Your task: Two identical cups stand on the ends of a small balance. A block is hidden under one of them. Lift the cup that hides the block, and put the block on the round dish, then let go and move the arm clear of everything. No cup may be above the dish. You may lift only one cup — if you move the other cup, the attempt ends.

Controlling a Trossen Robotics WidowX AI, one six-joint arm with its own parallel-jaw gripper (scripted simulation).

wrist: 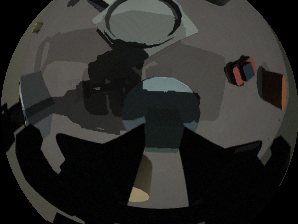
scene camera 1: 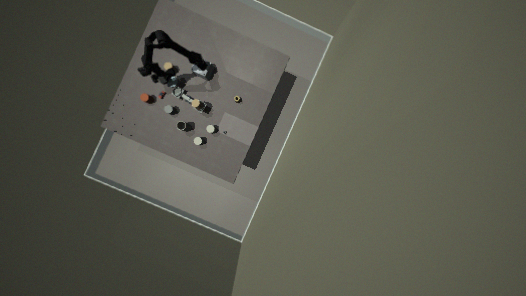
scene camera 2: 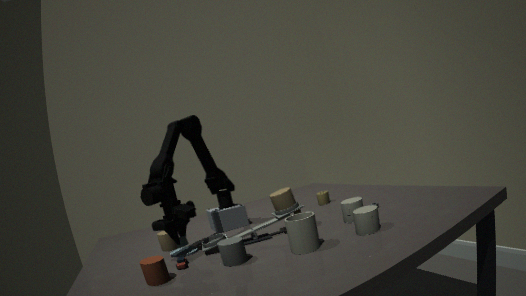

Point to a light blue round dish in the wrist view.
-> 159, 92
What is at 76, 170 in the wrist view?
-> My gripper.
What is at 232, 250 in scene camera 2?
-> A grey cup.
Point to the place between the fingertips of my gripper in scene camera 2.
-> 181, 243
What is my gripper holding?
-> A teal block.
